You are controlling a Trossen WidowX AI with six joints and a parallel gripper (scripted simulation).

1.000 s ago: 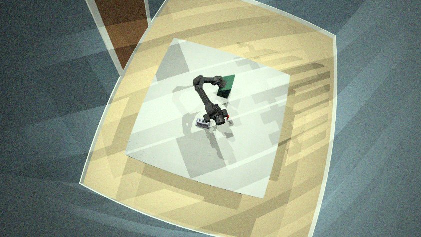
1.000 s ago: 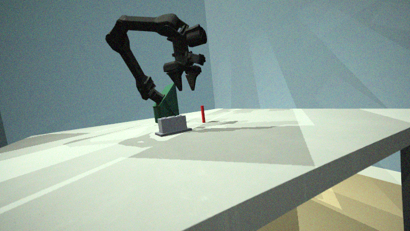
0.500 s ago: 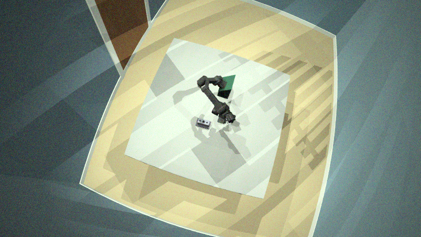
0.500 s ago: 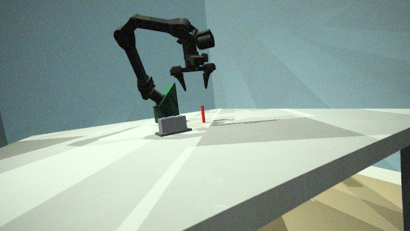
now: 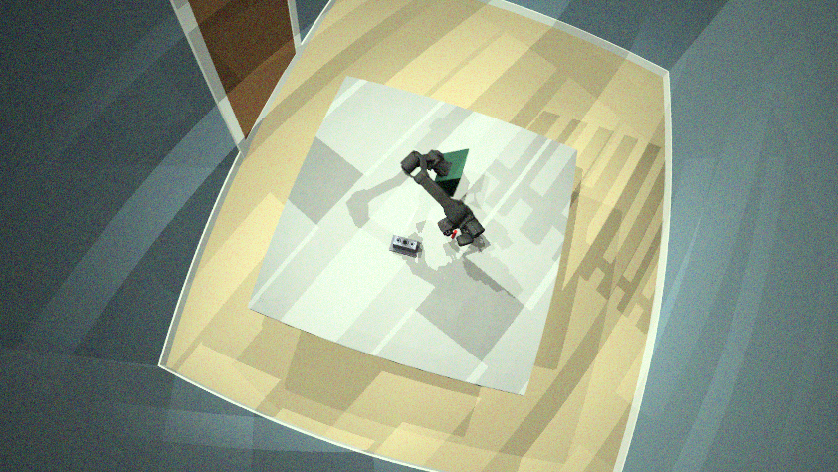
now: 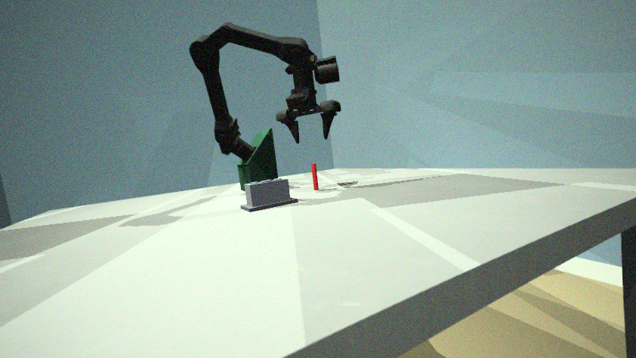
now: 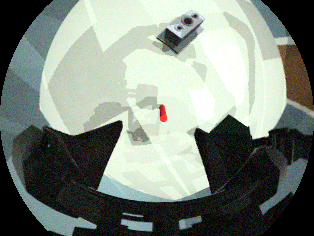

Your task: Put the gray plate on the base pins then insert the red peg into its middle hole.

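Right now the red peg is 110 mm below my gripper tip, 20 mm behind it and 10 mm to the left of it. From my gripper tip the other things lie so: gray plate (170 mm to the right, 100 mm below, 100 mm ahead); then base (170 mm to the right, 140 mm below, 100 mm ahead).
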